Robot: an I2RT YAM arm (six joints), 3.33 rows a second.
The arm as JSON. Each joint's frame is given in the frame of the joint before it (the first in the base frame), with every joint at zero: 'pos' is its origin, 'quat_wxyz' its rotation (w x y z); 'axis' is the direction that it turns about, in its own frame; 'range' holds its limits. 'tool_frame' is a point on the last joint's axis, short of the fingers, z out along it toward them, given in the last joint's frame.
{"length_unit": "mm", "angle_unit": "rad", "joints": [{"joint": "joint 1", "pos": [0.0, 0.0, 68.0], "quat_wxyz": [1.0, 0.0, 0.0, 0.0], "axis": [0.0, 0.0, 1.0], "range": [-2.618, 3.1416]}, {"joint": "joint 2", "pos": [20.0, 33.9, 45.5], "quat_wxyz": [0.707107, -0.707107, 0.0, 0.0], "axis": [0.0, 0.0, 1.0], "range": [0.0, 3.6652]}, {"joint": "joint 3", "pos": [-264.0, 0.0, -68.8], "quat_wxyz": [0.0, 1.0, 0.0, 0.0], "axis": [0.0, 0.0, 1.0], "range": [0.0, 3.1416]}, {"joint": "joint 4", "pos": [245.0, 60.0, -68.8], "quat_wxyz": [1.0, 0.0, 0.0, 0.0], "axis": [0.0, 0.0, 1.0], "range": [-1.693, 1.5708]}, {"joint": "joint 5", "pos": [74.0, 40.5, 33.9], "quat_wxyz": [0.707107, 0.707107, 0.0, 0.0], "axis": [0.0, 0.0, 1.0], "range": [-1.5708, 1.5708]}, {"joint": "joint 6", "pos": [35.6, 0.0, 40.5], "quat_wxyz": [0.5, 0.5, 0.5, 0.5], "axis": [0.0, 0.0, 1.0], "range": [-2.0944, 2.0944]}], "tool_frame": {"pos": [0.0, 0.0, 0.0], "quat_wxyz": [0.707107, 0.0, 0.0, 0.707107]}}
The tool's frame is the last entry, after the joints.
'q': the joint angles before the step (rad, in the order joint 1, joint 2, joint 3, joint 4, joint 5, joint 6). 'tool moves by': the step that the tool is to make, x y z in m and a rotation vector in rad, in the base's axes. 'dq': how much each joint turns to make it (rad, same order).
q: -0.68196 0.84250 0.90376 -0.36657 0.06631 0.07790
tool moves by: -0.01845 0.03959 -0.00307 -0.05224 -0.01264 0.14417
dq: 0.12438 -0.16866 -0.06422 -0.06141 -0.00918 -0.03937
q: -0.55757 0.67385 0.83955 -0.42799 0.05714 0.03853
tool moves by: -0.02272 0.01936 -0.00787 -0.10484 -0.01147 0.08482
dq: 0.02457 -0.15220 -0.07269 -0.01173 -0.03979 -0.09519
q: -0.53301 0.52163 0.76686 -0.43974 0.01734 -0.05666
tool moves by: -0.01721 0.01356 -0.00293 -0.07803 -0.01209 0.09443
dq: -0.00015 -0.10677 -0.02896 -0.02954 -0.08289 -0.07620
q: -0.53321 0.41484 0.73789 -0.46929 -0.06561 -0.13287
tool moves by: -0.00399 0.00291 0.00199 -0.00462 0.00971 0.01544
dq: -0.00028 -0.01143 0.01454 -0.03279 -0.01422 -0.01119
